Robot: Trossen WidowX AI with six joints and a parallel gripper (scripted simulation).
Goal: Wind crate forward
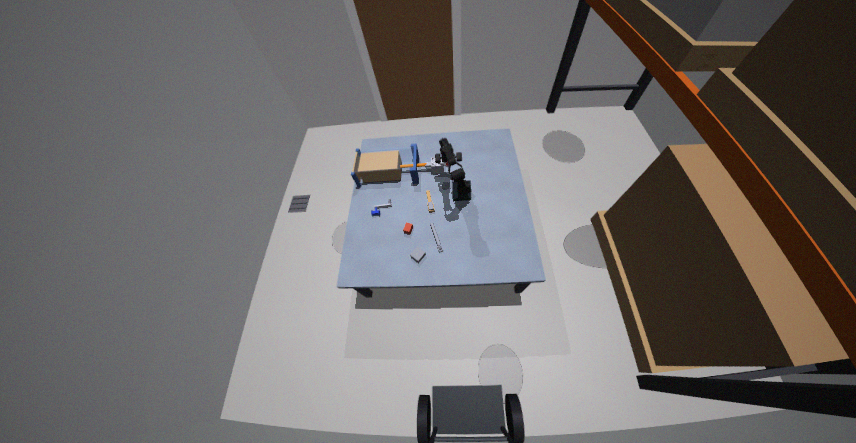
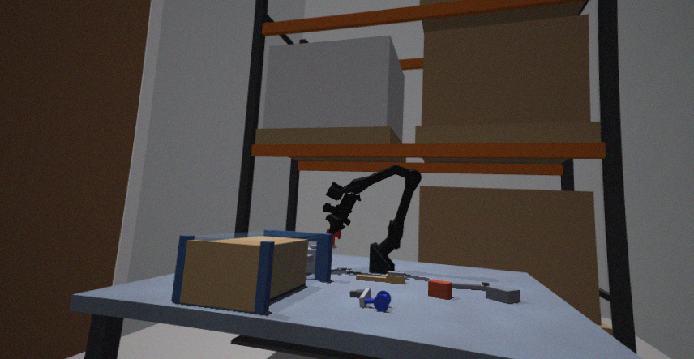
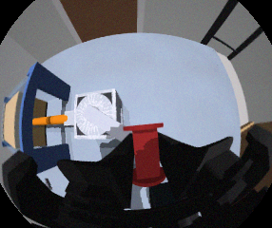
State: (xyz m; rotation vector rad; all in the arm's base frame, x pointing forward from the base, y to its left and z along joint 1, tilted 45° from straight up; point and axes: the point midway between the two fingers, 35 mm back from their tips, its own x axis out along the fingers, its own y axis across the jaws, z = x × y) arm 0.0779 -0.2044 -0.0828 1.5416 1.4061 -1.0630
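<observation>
Right now the winch handle is 30 mm ahead of my gripper tip, 10 mm to the right of it and 30 mm below it. From my gripper tip the other things lie so: blue frame (240 mm ahead, 50 mm to the right, 30 mm below); red knob (20 mm to the left); grey winch (70 mm ahead, 50 mm to the right, 100 mm below).
</observation>
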